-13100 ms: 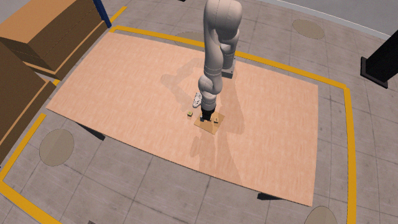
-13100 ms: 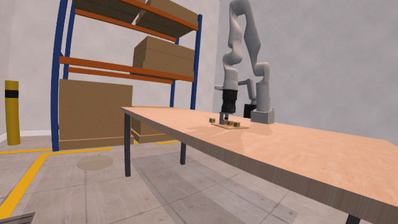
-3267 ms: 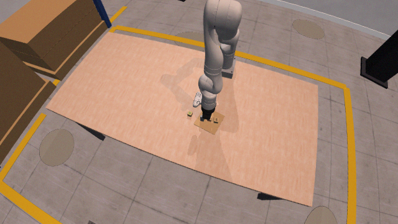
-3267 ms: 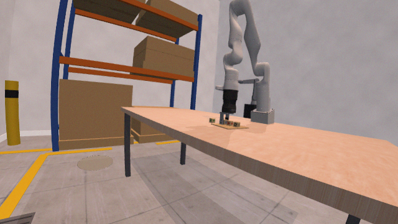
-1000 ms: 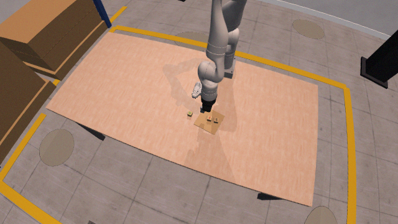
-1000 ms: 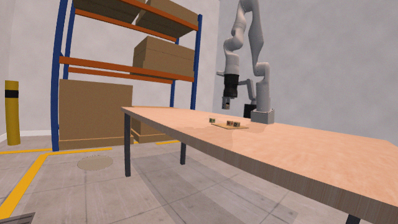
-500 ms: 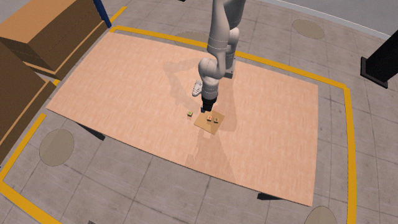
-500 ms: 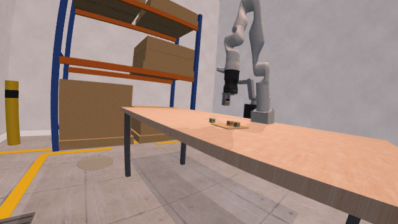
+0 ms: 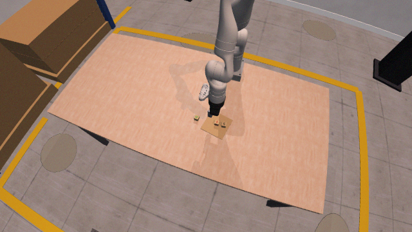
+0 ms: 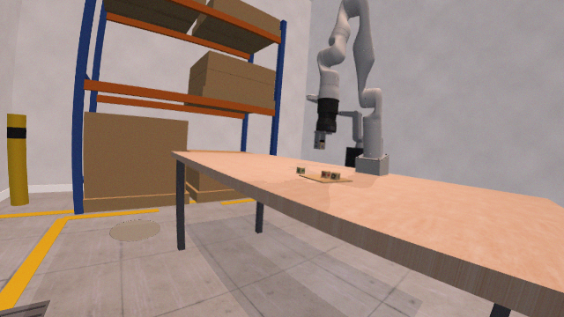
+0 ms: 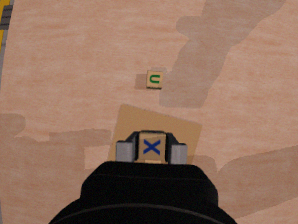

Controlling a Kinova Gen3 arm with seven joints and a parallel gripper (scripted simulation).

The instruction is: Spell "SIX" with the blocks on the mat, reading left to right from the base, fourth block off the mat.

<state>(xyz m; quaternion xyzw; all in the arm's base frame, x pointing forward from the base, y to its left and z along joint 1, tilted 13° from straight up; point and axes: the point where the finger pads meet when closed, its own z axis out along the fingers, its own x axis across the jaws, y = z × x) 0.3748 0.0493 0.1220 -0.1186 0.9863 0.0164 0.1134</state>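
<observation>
The block is 110 mm below my hand, 40 mm to the left of it and 10 mm behind it. The rest, counted from my hand: tan mat: 120 mm below, 40 mm to the left, 10 mm behind.
</observation>
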